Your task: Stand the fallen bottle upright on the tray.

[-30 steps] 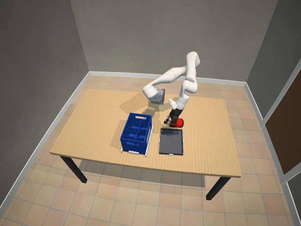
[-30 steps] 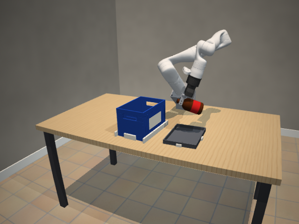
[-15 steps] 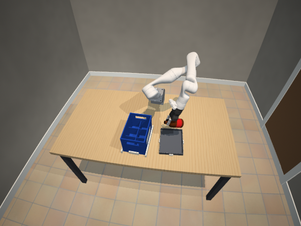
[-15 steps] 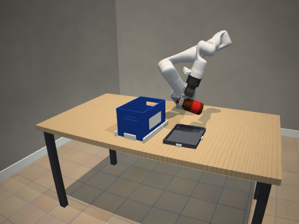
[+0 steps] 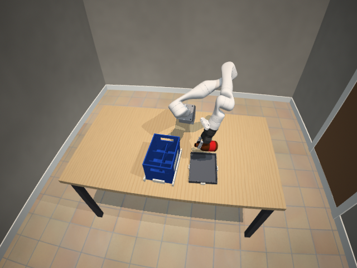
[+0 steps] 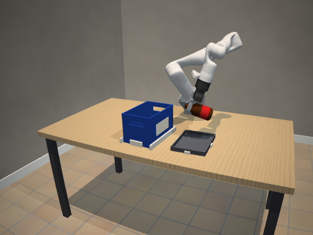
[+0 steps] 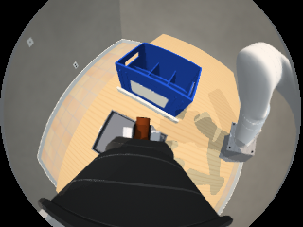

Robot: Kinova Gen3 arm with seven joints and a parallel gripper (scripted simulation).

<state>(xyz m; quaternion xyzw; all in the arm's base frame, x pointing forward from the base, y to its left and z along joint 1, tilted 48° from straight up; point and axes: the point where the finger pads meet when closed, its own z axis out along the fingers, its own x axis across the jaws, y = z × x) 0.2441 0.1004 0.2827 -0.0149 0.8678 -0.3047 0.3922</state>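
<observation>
My gripper is now 50 mm to the right of the brown bottle and 20 mm above it. From my hand the other things lie so: blue crate (240 mm to the right, 120 mm below, 30 mm behind); then dark grey tray (190 mm below, 50 mm ahead, 30 mm to the left).
</observation>
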